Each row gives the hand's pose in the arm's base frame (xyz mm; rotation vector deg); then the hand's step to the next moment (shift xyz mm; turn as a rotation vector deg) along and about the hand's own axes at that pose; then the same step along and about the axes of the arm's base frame.
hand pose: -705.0 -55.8 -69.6 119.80 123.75 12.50
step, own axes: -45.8 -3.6 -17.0 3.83 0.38 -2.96
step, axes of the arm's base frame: -5.3 -46.1 15.6 -0.32 3.79 3.01
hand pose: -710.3 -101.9 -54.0 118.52 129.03 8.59
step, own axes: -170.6 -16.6 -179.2 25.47 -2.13 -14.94
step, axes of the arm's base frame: -24.3 -174.6 174.4 -6.14 24.93 14.74
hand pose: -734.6 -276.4 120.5 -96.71 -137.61 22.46
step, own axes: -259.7 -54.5 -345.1 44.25 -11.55 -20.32
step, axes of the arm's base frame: 141.2 -223.5 345.9 -19.35 40.17 22.73
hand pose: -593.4 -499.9 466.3 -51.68 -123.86 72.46
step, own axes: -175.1 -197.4 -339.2 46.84 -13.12 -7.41
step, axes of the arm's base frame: 288.3 -5.9 318.6 -30.32 34.14 18.34
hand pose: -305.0 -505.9 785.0 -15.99 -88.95 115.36
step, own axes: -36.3 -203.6 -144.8 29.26 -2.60 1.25
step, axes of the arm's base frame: 164.4 130.3 140.5 -23.58 15.64 7.99
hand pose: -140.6 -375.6 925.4 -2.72 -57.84 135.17
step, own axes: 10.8 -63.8 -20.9 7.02 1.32 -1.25
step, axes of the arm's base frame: 27.1 54.6 30.1 -6.22 3.69 -0.50
